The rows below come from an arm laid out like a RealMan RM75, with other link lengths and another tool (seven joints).
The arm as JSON. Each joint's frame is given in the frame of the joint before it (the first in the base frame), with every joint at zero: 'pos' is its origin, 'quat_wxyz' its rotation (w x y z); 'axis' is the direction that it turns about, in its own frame. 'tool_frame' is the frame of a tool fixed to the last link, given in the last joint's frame.
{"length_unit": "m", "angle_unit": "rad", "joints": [
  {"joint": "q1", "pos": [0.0, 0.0, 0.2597], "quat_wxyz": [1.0, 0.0, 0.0, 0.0], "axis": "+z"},
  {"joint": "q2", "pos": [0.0, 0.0, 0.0], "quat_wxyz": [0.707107, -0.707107, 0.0, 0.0], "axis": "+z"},
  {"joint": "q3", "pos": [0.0, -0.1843, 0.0], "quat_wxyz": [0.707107, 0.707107, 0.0, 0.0], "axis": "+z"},
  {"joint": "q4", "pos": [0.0, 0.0, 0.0], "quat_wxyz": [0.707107, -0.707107, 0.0, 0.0], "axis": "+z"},
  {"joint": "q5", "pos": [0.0, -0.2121, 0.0], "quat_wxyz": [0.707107, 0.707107, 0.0, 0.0], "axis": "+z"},
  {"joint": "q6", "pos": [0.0, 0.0, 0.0], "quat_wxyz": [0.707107, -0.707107, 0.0, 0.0], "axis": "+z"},
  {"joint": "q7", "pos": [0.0, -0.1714, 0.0], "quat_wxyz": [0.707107, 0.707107, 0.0, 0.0], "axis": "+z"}
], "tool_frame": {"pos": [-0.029, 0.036, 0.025], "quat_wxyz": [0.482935, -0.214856, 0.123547, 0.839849]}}
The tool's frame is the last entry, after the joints.
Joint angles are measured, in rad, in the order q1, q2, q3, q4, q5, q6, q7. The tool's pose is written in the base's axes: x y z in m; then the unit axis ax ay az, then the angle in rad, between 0 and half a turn. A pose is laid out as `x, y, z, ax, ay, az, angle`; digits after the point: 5 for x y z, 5 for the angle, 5 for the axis.
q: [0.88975, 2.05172, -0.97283, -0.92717, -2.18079, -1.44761, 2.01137]
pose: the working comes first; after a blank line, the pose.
Where each joint sits with the arm in this pose, in the base's axes (m; each line is computed from the numbers above, not from the rounded line before):
q1: 0.0000 0.0000 0.2597
q2: 0.0000 0.0000 0.2597
q3: 0.1029 0.1269 0.1744
q4: 0.1029 0.1269 0.1744
q5: 0.0928 0.3372 0.2002
q6: 0.0928 0.3372 0.2002
q7: 0.0687 0.3775 0.0354
the tool: 0.0247 0.3612 0.0118

0.02468, 0.36120, 0.01184, 0.35251, -0.93423, -0.05436, 2.61373
